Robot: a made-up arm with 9 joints. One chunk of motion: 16 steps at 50 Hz.
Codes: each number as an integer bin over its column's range. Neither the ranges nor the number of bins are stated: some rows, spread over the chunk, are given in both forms.
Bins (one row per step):
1: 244 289 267 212 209 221
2: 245 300 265 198 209 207
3: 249 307 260 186 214 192
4: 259 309 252 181 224 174
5: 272 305 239 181 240 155
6: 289 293 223 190 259 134
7: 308 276 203 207 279 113
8: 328 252 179 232 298 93
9: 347 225 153 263 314 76
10: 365 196 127 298 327 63
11: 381 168 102 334 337 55
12: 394 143 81 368 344 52
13: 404 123 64 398 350 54
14: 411 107 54 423 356 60
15: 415 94 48 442 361 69
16: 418 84 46 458 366 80
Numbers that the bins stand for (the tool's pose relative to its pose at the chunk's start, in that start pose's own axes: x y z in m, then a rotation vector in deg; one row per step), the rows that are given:
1: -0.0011 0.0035 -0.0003 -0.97 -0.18 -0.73
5: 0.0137 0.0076 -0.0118 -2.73 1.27 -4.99
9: 0.0533 -0.0128 -0.0471 1.93 4.75 -10.09
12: 0.0782 -0.0336 -0.0767 7.88 6.16 -11.64
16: 0.0909 -0.0486 -0.0911 12.99 7.19 -9.83
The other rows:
2: -0.0005 0.0063 -0.0011 -1.76 -0.18 -1.63
3: 0.0016 0.0081 -0.0032 -2.44 0.05 -2.60
4: 0.0068 0.0086 -0.0064 -2.73 0.52 -3.76
6: 0.0227 0.0045 -0.0184 -2.22 2.16 -6.35
7: 0.0327 0.0002 -0.0266 -1.25 3.10 -7.70
8: 0.0433 -0.0059 -0.0364 0.17 4.00 -8.99
10: 0.0629 -0.0201 -0.0578 3.91 5.36 -10.93
11: 0.0713 -0.0273 -0.0681 5.95 5.83 -11.45
13: 0.0835 -0.0387 -0.0837 9.59 6.44 -11.51
14: 0.0872 -0.0428 -0.0878 11.01 6.72 -11.13
15: 0.0893 -0.0461 -0.0903 12.08 6.95 -10.54

